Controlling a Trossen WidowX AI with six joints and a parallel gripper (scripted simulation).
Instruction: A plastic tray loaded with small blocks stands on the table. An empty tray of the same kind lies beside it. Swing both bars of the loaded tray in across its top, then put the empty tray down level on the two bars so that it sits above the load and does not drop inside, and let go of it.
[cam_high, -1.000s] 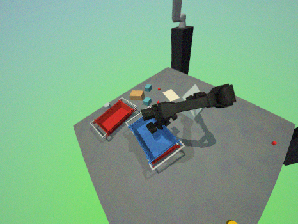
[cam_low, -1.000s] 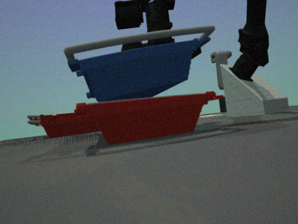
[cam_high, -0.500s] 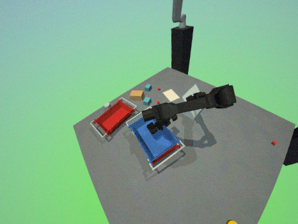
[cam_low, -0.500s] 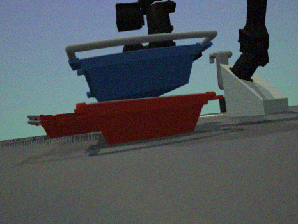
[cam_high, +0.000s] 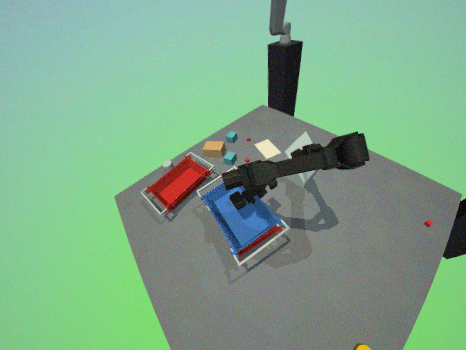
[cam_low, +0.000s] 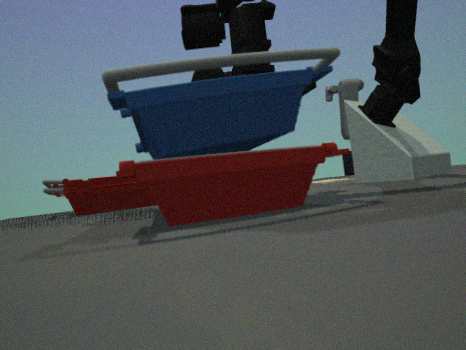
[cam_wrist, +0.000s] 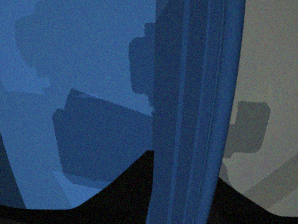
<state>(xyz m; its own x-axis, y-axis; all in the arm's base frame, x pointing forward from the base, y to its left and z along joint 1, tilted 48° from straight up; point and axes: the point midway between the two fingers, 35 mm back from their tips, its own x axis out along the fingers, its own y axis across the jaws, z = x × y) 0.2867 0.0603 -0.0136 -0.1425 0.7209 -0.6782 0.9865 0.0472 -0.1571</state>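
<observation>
The blue tray is 8 cm ahead of my gripper tip, 1 cm to the right of it and 3 cm above it. The rest, counted from my gripper tip: grey cylinder: 22 cm ahead, 54 cm to the right, 6 cm below; then cream sheet: 33 cm behind, 27 cm to the right, 9 cm below; then orange box: 8 cm behind, 48 cm to the right, 6 cm below.
</observation>
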